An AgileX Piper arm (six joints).
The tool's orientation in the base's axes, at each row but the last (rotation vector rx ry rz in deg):
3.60 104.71 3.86
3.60 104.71 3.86
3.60 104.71 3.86
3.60 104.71 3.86
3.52 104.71 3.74
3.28 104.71 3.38
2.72 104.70 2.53
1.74 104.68 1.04
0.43 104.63 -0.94
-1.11 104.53 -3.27
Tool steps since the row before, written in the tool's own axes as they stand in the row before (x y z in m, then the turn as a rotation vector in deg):
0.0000 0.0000 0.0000 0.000 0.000 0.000
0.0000 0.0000 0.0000 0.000 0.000 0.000
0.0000 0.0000 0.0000 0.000 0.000 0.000
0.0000 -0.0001 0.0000 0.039 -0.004 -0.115
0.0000 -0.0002 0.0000 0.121 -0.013 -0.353
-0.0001 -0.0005 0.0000 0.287 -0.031 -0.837
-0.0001 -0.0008 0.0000 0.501 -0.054 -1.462
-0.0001 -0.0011 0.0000 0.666 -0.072 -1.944
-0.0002 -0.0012 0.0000 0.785 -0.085 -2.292
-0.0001 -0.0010 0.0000 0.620 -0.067 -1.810
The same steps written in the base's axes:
0.0000 0.0000 0.0000 0.000 0.000 0.000
0.0000 0.0000 0.0000 0.000 0.000 0.000
0.0000 0.0000 0.0000 0.000 0.000 0.000
0.0000 -0.0001 0.0000 -0.121 -0.002 -0.009
0.0000 -0.0002 0.0000 -0.372 -0.008 -0.028
0.0000 -0.0005 0.0001 -0.883 -0.019 -0.066
0.0000 -0.0008 0.0001 -1.542 -0.033 -0.115
0.0000 -0.0011 0.0001 -2.050 -0.045 -0.153
0.0000 -0.0012 0.0002 -2.417 -0.053 -0.180
0.0000 -0.0010 0.0001 -1.909 -0.042 -0.142

